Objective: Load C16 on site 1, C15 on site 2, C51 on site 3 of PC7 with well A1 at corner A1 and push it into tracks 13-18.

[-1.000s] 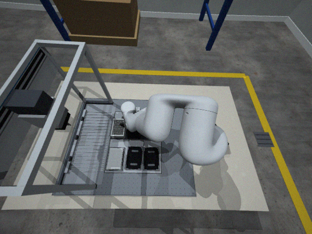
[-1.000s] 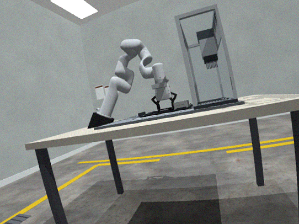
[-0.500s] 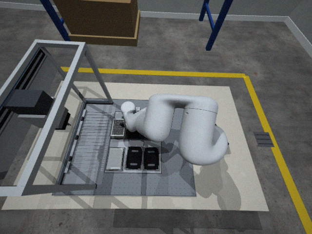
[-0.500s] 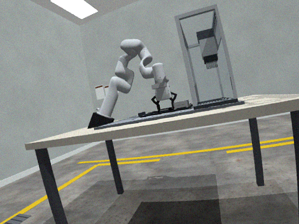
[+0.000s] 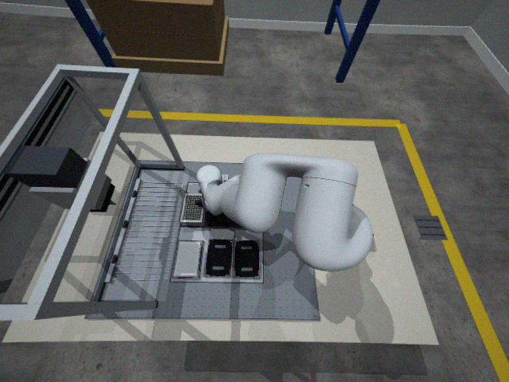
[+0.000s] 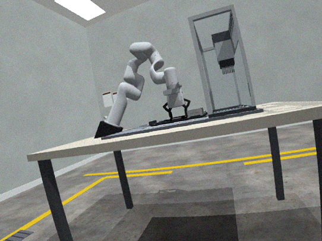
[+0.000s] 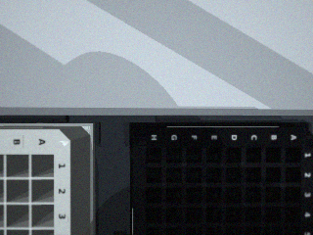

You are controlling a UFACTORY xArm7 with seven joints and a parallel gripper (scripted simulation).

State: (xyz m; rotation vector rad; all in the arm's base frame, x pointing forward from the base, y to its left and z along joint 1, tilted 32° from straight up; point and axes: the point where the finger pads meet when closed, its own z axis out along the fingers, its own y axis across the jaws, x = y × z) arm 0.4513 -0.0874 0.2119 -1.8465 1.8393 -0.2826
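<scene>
My hand is 1 cm above the black 96-well plate C15. From my hand the other things lie so: dark carrier PC7: 1 cm behind, 2 cm below; then white 384-well plate C16: 10 cm ahead, 1 cm to the left; then small white corner mark: 7 cm behind, 12 cm to the left, 2 cm below.
</scene>
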